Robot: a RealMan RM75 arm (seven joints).
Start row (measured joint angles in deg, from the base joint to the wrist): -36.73 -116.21 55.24 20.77 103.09 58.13 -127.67
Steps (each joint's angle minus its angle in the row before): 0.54 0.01 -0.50 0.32 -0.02 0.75 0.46; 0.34 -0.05 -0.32 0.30 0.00 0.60 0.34; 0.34 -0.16 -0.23 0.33 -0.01 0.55 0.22; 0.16 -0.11 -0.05 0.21 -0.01 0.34 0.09; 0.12 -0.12 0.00 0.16 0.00 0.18 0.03; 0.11 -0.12 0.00 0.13 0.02 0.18 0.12; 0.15 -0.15 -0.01 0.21 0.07 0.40 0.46; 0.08 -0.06 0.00 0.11 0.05 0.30 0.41; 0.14 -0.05 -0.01 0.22 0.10 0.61 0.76; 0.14 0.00 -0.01 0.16 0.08 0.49 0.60; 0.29 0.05 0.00 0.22 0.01 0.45 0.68; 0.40 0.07 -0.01 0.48 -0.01 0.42 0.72; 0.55 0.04 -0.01 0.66 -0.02 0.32 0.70; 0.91 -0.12 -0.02 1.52 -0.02 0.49 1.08; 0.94 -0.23 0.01 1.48 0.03 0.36 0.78; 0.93 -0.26 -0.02 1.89 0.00 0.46 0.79; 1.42 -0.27 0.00 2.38 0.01 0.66 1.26; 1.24 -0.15 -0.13 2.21 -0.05 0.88 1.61
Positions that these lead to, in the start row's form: -36.19 -116.20 54.74 21.09 103.07 58.88 -127.21; -35.85 -116.25 54.42 21.39 103.07 59.48 -126.87; -35.51 -116.41 54.19 21.72 103.06 60.03 -126.65; -35.35 -116.52 54.14 21.93 103.05 60.37 -126.56; -35.23 -116.64 54.14 22.09 103.05 60.55 -126.53; -35.12 -116.76 54.14 22.22 103.07 60.73 -126.41; -34.97 -116.91 54.13 22.43 103.14 61.13 -125.95; -34.89 -116.97 54.13 22.54 103.19 61.43 -125.54; -34.75 -117.02 54.12 22.76 103.29 62.04 -124.78; -34.61 -117.02 54.11 22.92 103.37 62.53 -124.18; -34.32 -116.97 54.11 23.14 103.38 62.98 -123.50; -33.92 -116.90 54.10 23.62 103.37 63.40 -122.78; -33.37 -116.86 54.09 24.28 103.35 63.72 -122.08; -32.46 -116.98 54.07 25.80 103.33 64.21 -121.00; -31.52 -117.21 54.08 27.28 103.36 64.57 -120.22; -30.59 -117.47 54.06 29.17 103.36 65.03 -119.43; -29.17 -117.74 54.06 31.55 103.37 65.69 -118.17; -27.93 -117.89 53.93 33.76 103.32 66.57 -116.56
